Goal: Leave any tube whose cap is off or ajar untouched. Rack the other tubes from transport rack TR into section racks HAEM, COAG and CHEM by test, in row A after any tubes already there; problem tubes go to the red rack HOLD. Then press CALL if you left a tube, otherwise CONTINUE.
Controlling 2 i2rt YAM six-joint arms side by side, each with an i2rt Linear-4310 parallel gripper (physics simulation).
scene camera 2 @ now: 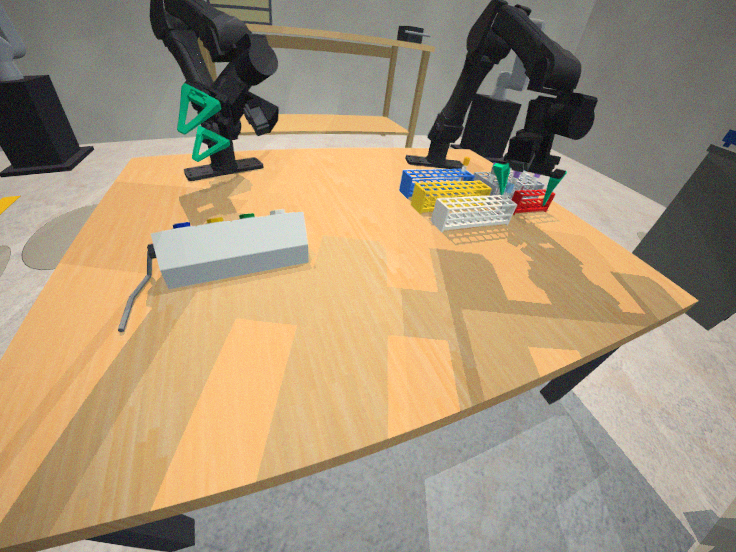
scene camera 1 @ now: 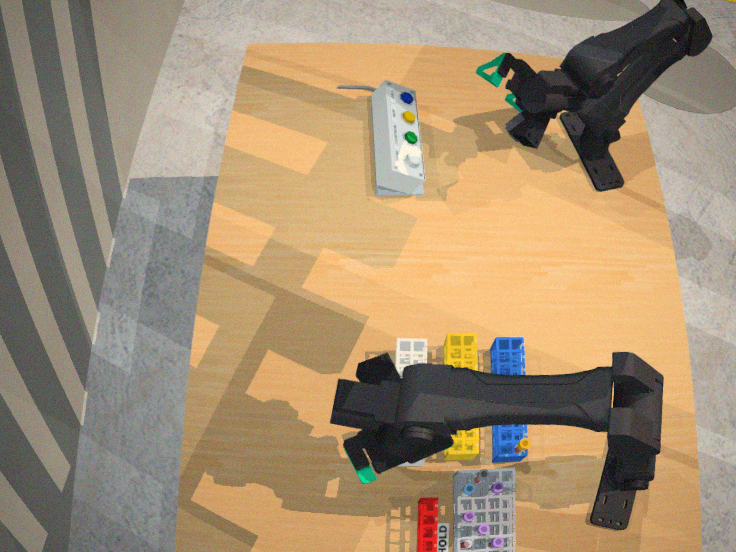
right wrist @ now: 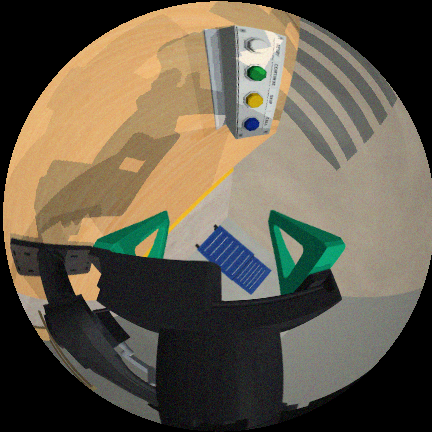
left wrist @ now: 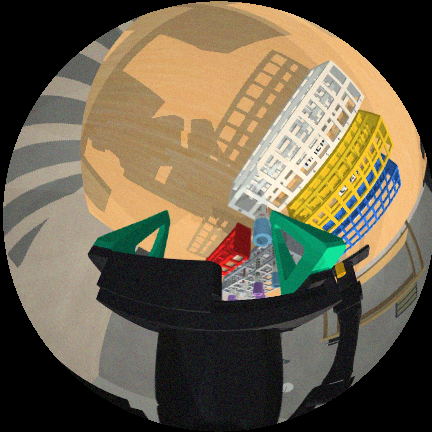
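Where they show: left gripper, fingertip midpoint: [scene camera 2: 522, 199] [scene camera 1: 390, 460] [left wrist: 219, 215]; right gripper, fingertip midpoint: [scene camera 2: 188, 147] [scene camera 1: 491, 83] [right wrist: 218, 215]; left arm's base, link origin: [scene camera 2: 434, 163] [scene camera 1: 620, 472]; right arm's base, link origin: [scene camera 2: 224, 169] [scene camera 1: 591, 150] [right wrist: 49, 258].
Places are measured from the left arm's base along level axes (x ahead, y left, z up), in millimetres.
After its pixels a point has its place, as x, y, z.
My left gripper [scene camera 2: 524, 199] {387, 92, 73} [left wrist: 219, 215] {387, 92, 73} is open and empty, low by the near end of the white HAEM rack [scene camera 1: 411, 340] {416, -105, 57} [left wrist: 244, 204] {368, 79, 48}. A blue-capped tube [left wrist: 261, 235] {362, 65, 94} stands at that end, beside the right-hand finger in the left wrist view. The grey transport rack [scene camera 1: 507, 476] {200, 56, 13} holds a blue-capped tube [scene camera 1: 469, 488] {263, 105, 94}, several purple-capped tubes [scene camera 1: 483, 528] {224, 159, 94} and a tube with a reddish top [scene camera 1: 466, 543] {239, 187, 83} whose cap I cannot make out. A yellow-capped tube [scene camera 1: 523, 444] {203, 18, 94} stands in the blue rack [scene camera 1: 504, 457] {219, 35, 48}. The red HOLD rack [scene camera 1: 428, 522] [scene camera 2: 533, 193] is beside it. My right gripper [scene camera 1: 492, 84] {410, -604, 135} [right wrist: 218, 215] {410, -604, 135} is open and empty.
The yellow rack [scene camera 1: 461, 456] {284, 48, 32} stands between the white and blue racks. The button box [scene camera 1: 383, 148] {569, -436, 64} [scene camera 2: 231, 249] {597, -484, 48} [right wrist: 227, 75] {529, -490, 22} has blue, yellow, green and white buttons. My left arm covers the middle of the section racks in scene camera 1.
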